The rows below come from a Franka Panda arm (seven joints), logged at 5 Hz.
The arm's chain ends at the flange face. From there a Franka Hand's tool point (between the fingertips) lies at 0.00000 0.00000 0.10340 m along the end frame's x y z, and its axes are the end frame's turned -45 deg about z.
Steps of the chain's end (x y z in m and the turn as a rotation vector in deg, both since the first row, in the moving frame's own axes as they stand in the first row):
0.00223 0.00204 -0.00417 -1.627 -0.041 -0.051
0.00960 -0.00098 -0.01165 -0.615 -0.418 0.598
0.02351 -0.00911 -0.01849 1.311 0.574 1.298
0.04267 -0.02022 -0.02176 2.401 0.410 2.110
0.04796 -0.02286 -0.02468 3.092 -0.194 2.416
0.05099 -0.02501 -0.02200 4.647 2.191 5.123
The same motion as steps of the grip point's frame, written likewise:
-0.00199 0.00504 -0.00421 -1.121 -1.179 -0.051
0.00616 0.00634 -0.01166 -0.139 -0.730 0.598
0.02548 0.00927 -0.01852 0.521 1.333 1.298
0.04810 0.01340 -0.02185 1.408 1.988 2.110
0.05386 0.01364 -0.02483 2.324 2.049 2.416
0.06258 0.01563 -0.02242 1.737 4.835 5.123

